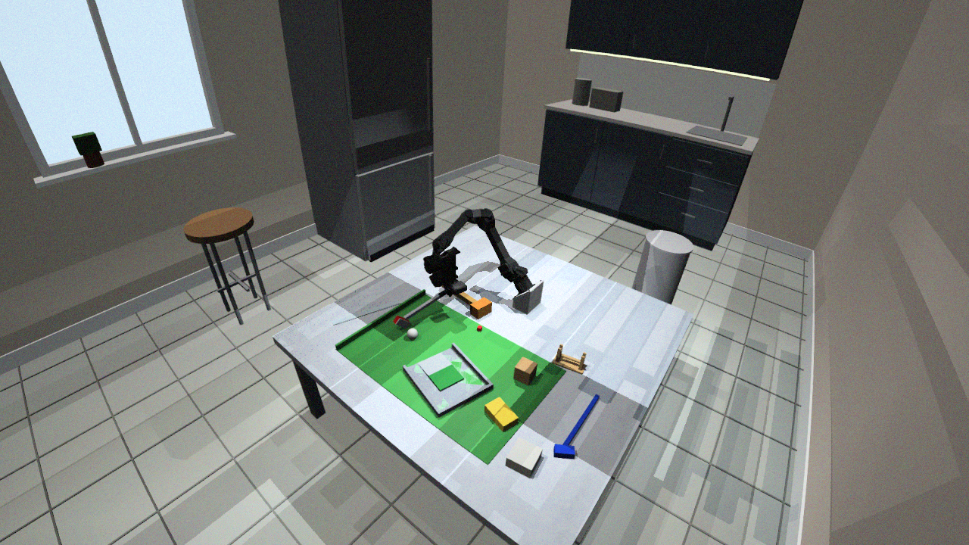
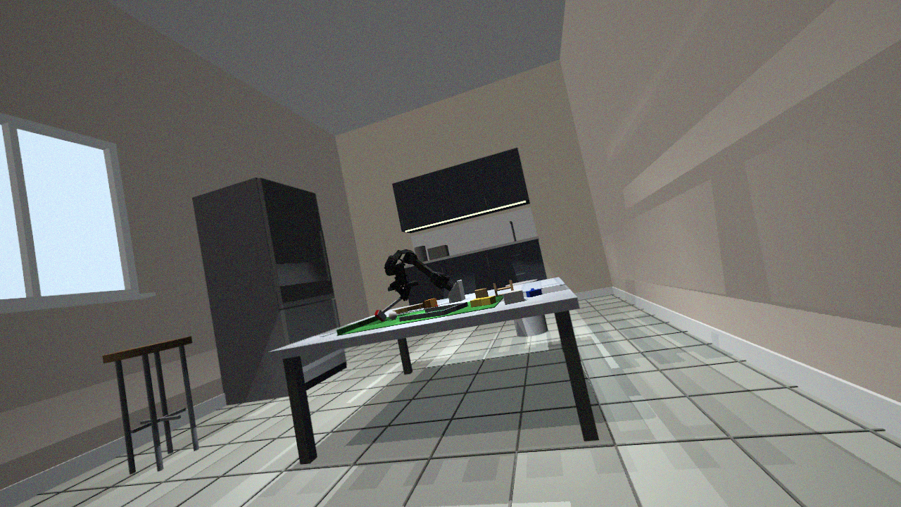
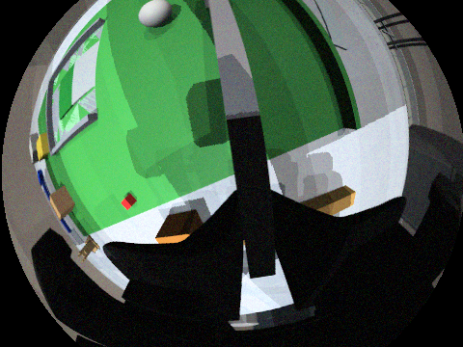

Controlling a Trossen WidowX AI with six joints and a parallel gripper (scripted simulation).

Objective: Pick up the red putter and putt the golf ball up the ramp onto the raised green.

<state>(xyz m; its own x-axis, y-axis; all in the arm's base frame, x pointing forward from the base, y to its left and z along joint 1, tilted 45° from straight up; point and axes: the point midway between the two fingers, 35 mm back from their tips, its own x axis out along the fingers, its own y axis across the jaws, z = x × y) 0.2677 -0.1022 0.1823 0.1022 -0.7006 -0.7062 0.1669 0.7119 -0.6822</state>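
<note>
Right now the small red marker is 18 cm to the left of my gripper tip and 6 cm below it. The rest, counted from my gripper tip: brown cube: 6 cm ahead, 47 cm to the left, 4 cm below; white golf ball: 23 cm ahead, 4 cm to the left, 5 cm below; yellow block: 25 cm ahead, 53 cm to the left, 6 cm below.
</note>
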